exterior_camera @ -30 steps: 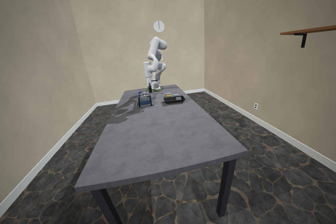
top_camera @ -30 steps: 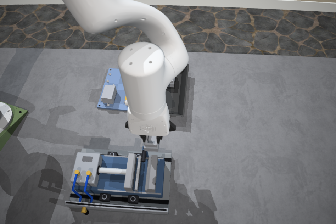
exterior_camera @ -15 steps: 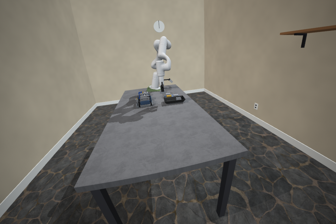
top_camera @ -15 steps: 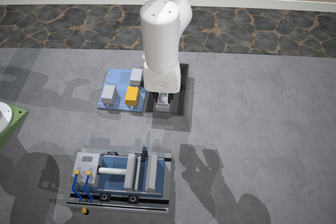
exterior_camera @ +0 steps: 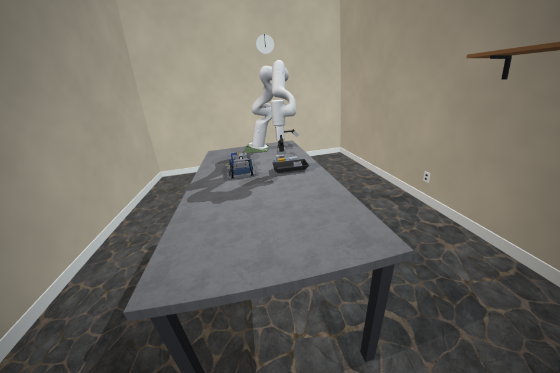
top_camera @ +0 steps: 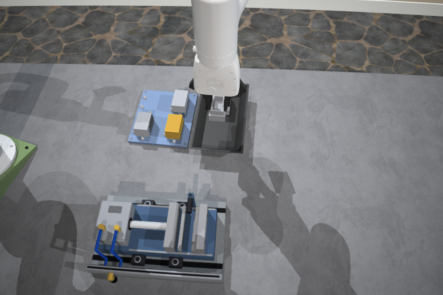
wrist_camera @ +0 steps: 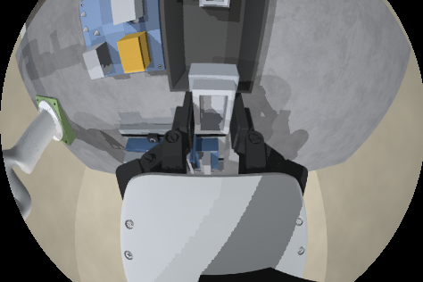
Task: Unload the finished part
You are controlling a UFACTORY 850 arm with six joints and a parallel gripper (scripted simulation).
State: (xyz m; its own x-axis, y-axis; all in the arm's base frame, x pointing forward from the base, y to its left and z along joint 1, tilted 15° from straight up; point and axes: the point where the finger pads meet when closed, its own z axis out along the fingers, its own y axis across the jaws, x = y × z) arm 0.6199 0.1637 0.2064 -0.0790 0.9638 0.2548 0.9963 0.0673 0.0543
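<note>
My gripper is now 14 cm above the brass block and 13 cm past it. From my hand the other things lie so: white cylinder rod 30 cm to the right, 10 cm behind, 9 cm below; vise base 30 cm to the right, 13 cm below, 8 cm behind; blue fixture plate 17 cm behind, 16 cm below, 4 cm to the left.
</note>
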